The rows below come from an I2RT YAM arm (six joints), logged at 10 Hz.
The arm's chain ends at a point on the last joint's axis. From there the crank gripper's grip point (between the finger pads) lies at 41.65 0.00 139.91 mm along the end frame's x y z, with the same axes.
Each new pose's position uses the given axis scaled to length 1; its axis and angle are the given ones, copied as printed.
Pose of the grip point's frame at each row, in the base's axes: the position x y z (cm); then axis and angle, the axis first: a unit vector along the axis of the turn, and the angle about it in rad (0 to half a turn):
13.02 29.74 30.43 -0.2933 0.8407 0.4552 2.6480
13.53 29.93 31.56 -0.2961 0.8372 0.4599 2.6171
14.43 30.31 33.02 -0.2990 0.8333 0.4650 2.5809
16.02 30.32 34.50 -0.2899 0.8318 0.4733 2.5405
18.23 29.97 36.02 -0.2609 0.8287 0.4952 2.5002
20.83 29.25 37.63 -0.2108 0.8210 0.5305 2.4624
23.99 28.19 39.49 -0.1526 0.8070 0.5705 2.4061
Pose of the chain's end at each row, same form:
13.95 18.76 40.00 -0.2933 0.8407 0.4552 2.6480
14.14 18.77 40.95 -0.2961 0.8372 0.4599 2.6171
14.66 18.96 42.20 -0.2990 0.8333 0.4650 2.5809
15.74 18.69 43.32 -0.2899 0.8318 0.4733 2.5405
17.38 17.83 44.09 -0.2609 0.8287 0.4952 2.5002
19.31 16.46 44.49 -0.2108 0.8210 0.5305 2.4624
21.46 14.84 44.82 -0.1526 0.8070 0.5705 2.4061

